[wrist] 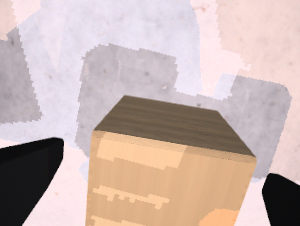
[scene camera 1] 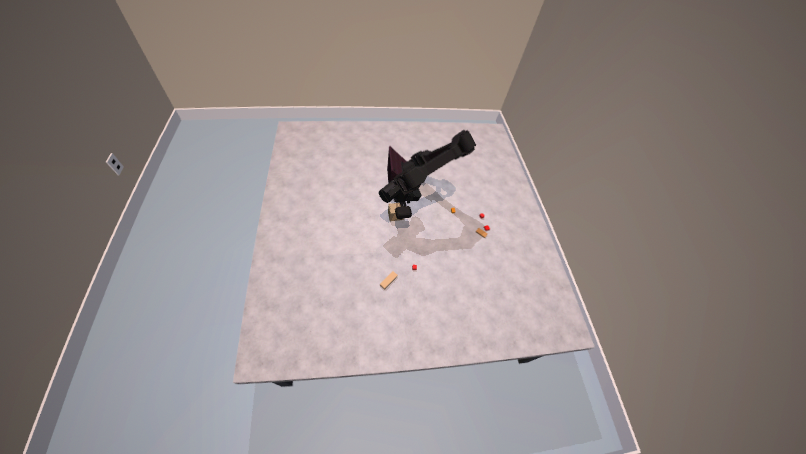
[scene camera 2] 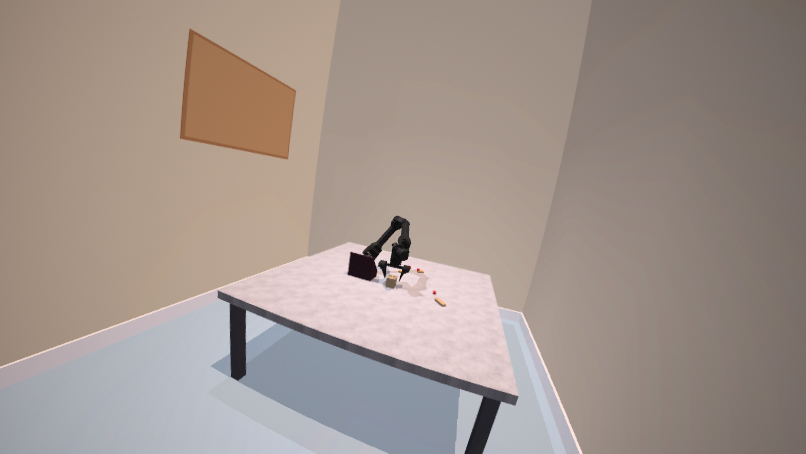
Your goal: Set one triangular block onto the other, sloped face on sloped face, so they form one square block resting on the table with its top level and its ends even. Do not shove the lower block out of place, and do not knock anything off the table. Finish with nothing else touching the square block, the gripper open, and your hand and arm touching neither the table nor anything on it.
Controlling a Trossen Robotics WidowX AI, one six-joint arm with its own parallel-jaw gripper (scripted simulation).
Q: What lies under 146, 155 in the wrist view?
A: A tan triangular block.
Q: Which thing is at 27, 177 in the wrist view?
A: My gripper.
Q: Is my gripper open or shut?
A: Open.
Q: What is my gripper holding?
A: Nothing.
